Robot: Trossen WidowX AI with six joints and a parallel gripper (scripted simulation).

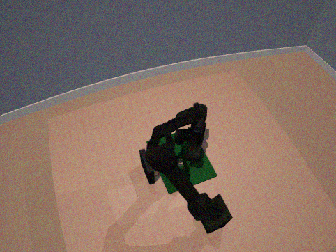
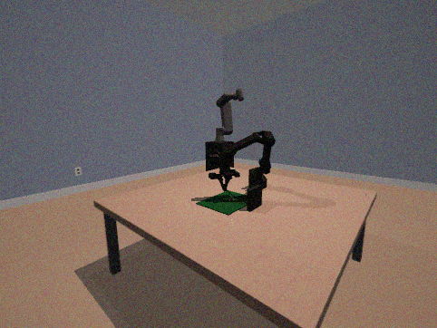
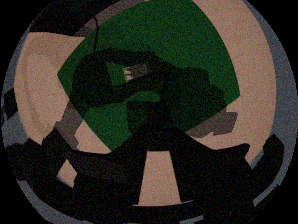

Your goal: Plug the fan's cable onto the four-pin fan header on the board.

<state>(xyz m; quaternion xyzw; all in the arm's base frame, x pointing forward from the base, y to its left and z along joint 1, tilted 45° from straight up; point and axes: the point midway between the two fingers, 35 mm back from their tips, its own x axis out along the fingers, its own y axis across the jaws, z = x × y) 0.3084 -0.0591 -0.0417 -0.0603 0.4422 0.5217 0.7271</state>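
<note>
Now: gripper tip 7 cm above the pale fan header, 6 cm to the right of it and 1 cm short of it. Round my gripper tip: black plug (1 cm to the left, 1 cm above); then dark fan (21 cm to the left, 2 cm ahead, 1 cm below); then green circuit board (8 cm below, 5 cm to the left, 3 cm ahead).
</note>
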